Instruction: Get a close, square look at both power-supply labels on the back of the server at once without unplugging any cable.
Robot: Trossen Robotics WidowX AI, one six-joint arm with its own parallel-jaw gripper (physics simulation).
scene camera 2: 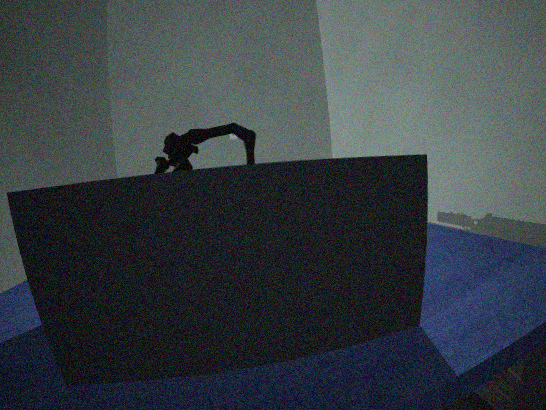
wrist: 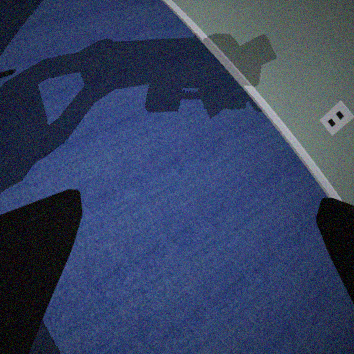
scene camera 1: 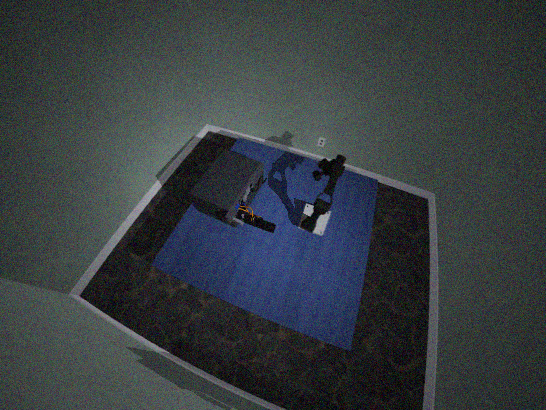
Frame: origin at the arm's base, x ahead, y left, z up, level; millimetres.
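Seen in the pictures: gripper, fingertip midpoint: (wrist: 203,206) (scene camera 1: 318,168); arm's base at its link origin: (scene camera 1: 308,223).
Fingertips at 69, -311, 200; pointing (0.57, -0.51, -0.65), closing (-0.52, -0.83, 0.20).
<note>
Offsets run from my fingertips to a thing's middle, as dx, dy, dz. "spot": to the spot under its first point. Level surfaces: height alone.
The server (scene camera 1: 226,181) (scene camera 2: 225,270) is a large dark box on the blue mat. In the first scene view, its back faces right toward the arm, with orange cables {spot: +307, +452, -100} (scene camera 1: 248,211) at its near corner. The power-supply labels cannot be made out in any view. My gripper (scene camera 1: 322,169) (scene camera 2: 171,167) (wrist: 203,206) is open and empty, held high over the mat to the right of the server and apart from it. In the wrist view, its two black fingers stand wide apart above the blue mat; the server's back does not show there.
A black bar {spot: +168, +494, -91} (scene camera 1: 265,224) lies beside the cables. The arm stands on a white plate (scene camera 1: 321,224). A wall outlet (scene camera 1: 321,142) (wrist: 337,118) is behind a pale skirting (wrist: 290,134). The arm's shadow (wrist: 125,62) falls across the blue mat {dz -253} (scene camera 1: 280,280) (wrist: 195,280) and wall.
</note>
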